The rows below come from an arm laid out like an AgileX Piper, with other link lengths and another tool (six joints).
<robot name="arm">
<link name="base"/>
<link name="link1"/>
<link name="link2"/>
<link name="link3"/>
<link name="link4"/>
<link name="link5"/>
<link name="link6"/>
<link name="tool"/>
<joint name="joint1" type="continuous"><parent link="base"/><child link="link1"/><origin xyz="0.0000 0.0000 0.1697" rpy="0.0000 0.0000 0.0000"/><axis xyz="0 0 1"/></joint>
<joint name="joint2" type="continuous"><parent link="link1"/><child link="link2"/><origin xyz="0.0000 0.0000 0.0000" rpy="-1.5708 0.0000 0.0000"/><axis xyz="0 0 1"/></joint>
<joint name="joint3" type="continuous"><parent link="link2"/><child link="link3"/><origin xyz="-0.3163 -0.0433 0.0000" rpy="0.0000 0.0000 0.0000"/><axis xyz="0 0 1"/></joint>
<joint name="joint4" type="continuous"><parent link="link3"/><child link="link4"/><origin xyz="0.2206 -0.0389 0.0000" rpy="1.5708 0.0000 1.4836"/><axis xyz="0 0 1"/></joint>
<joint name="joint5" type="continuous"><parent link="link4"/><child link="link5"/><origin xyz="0.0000 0.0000 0.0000" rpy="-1.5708 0.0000 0.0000"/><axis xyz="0 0 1"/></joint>
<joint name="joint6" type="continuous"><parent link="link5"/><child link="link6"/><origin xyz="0.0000 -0.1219 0.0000" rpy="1.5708 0.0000 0.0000"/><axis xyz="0 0 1"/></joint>
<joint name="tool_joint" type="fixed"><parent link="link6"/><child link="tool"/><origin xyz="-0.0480 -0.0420 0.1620" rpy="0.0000 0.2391 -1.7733"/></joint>
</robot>
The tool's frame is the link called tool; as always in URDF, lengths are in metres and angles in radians. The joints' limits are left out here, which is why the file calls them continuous.
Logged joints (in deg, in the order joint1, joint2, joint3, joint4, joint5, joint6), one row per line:
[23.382 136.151 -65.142 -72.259 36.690 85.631]
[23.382 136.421 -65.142 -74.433 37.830 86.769]
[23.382 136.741 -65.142 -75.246 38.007 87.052]
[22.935 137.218 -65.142 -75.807 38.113 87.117]
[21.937 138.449 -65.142 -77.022 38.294 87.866]
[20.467 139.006 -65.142 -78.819 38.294 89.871]
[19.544 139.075 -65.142 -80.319 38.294 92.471]
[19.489 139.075 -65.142 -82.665 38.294 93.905]
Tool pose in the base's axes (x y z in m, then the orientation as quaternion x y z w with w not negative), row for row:
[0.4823 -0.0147 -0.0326 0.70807 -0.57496 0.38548 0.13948]
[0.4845 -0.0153 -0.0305 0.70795 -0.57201 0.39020 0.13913]
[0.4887 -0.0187 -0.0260 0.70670 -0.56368 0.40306 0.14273]
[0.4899 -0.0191 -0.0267 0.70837 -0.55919 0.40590 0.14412]
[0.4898 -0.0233 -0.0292 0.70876 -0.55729 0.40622 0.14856]
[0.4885 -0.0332 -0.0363 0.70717 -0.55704 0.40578 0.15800]
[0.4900 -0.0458 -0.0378 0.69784 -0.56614 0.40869 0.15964]
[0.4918 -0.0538 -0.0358 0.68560 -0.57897 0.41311 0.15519]
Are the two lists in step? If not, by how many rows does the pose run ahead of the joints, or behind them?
The pose runs 1 row behind the joints: the pose in row i belongs to the joints in row i - 1.
